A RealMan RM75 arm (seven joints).
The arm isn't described. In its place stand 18 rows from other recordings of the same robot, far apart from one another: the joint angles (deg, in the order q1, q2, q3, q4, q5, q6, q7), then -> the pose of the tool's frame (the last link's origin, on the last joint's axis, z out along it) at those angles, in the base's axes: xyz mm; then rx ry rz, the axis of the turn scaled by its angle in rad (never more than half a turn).
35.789 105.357 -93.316 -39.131 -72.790 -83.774 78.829 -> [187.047 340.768 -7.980 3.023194 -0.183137 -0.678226]
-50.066 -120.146 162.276 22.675 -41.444 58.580 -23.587 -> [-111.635 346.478 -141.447 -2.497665 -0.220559 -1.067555]
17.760 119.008 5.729 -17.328 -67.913 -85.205 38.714 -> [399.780 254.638 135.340 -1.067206 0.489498 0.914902]
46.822 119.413 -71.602 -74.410 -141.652 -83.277 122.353 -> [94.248 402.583 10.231 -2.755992 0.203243 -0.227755]
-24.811 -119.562 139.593 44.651 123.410 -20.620 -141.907 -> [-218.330 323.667 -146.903 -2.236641 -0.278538 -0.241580]
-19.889 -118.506 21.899 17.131 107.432 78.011 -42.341 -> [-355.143 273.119 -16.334 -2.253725 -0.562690 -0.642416]
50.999 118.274 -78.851 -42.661 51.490 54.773 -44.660 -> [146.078 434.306 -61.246 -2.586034 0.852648 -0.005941]
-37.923 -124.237 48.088 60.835 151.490 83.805 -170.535 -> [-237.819 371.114 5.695 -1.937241 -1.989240 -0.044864]
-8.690 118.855 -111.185 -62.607 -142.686 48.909 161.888 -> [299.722 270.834 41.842 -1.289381 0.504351 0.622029]
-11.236 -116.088 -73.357 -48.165 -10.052 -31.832 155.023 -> [-284.145 350.924 -10.170 -1.716813 -0.807372 -0.774413]
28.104 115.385 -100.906 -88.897 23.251 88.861 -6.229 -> [184.326 320.325 -14.063 -2.319102 1.024057 -0.677823]
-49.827 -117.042 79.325 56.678 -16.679 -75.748 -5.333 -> [-179.835 425.062 -1.322 -1.949273 -1.396788 0.420126]
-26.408 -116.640 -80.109 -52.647 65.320 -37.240 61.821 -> [-172.132 378.416 -62.370 -2.275228 -1.322384 -0.905494]
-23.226 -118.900 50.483 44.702 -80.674 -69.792 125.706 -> [-284.113 354.569 23.162 -2.413894 -0.090218 -0.410850]
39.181 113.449 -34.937 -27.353 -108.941 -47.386 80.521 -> [305.831 437.076 54.276 -2.063229 0.794110 0.397899]
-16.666 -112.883 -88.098 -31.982 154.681 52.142 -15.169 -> [-345.599 360.964 100.981 -1.245922 -0.615101 -0.822786]
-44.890 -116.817 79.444 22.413 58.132 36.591 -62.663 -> [-203.449 451.932 -39.811 -2.239281 -0.564174 -0.549475]
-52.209 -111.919 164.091 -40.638 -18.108 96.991 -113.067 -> [-257.606 391.971 88.547 -2.328311 -1.464508 -0.737568]
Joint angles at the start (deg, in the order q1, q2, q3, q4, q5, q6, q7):
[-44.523 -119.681 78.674 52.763 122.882 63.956 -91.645]
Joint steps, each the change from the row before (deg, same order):
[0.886 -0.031 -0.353 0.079 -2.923 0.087 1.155]
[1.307 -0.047 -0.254 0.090 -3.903 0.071 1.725]
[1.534 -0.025 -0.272 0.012 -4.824 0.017 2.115]
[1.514 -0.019 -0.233 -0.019 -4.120 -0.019 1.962]
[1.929 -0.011 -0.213 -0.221 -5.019 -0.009 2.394]
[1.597 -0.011 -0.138 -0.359 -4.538 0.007 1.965]
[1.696 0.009 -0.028 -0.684 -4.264 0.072 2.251]
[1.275 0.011 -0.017 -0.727 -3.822 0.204 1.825]
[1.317 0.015 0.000 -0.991 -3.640 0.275 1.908]
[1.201 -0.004 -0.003 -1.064 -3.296 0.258 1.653]
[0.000 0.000 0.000 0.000 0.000 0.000 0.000]
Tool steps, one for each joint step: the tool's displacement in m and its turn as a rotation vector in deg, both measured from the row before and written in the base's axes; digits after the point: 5 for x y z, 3 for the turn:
[0.00065 -0.00233 0.00084 -0.150 -2.776 0.361]
[0.00012 -0.00350 0.00101 -0.132 -3.541 0.318]
[0.00024 -0.00360 0.00205 0.115 -4.328 0.392]
[-0.00137 -0.00311 0.00248 0.383 -3.640 0.436]
[-0.00320 -0.00389 0.00331 0.629 -4.334 0.778]
[-0.00272 -0.00307 0.00323 0.667 -3.903 0.893]
[-0.00545 -0.00368 0.00259 0.725 -3.405 0.961]
[-0.00383 -0.00286 0.00248 0.613 -3.089 0.874]
[-0.00566 -0.00326 0.00201 0.625 -2.832 1.059]
[-0.00596 -0.00305 0.00169 0.610 -2.566 1.227]
[0.00000 0.00000 0.00000 0.000 0.000 0.000]

